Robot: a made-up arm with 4 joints.
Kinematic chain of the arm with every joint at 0, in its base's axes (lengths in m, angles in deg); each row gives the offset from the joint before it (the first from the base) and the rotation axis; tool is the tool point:
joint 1: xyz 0 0 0.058 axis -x
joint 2: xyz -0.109 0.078 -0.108 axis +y
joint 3: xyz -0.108 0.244 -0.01 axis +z
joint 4: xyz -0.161 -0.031 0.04 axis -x
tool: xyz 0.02 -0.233 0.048
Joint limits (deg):
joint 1: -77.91..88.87
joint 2: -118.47..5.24
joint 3: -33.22..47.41
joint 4: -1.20..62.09
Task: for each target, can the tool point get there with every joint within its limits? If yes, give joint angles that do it. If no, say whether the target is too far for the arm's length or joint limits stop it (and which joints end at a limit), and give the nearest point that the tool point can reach.
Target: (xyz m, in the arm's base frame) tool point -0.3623 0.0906 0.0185
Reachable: yes | joints 24.21 -26.11 19.25 37.32
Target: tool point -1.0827 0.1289 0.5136
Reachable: no: too far | nearest point -0.4884 0.1426 0.3522 | short by 0.616 m
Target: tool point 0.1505 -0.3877 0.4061
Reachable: no: joint limits stop it (at a limit: joint 1, joint 2, joint 4) | nearest point -0.0713 -0.3300 0.0103 | short by 0.457 m
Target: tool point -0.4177 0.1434 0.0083
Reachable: yes | joints 22.79 -22.89 3.58 44.94
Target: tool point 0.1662 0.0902 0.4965
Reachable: no: joint limits stop it (at a limit: joint 2, joint 3) | nearest point -0.1835 0.0370 0.2377 | short by 0.438 m
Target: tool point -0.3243 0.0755 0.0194
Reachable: yes | joints -30.75 -26.00 15.49 12.42
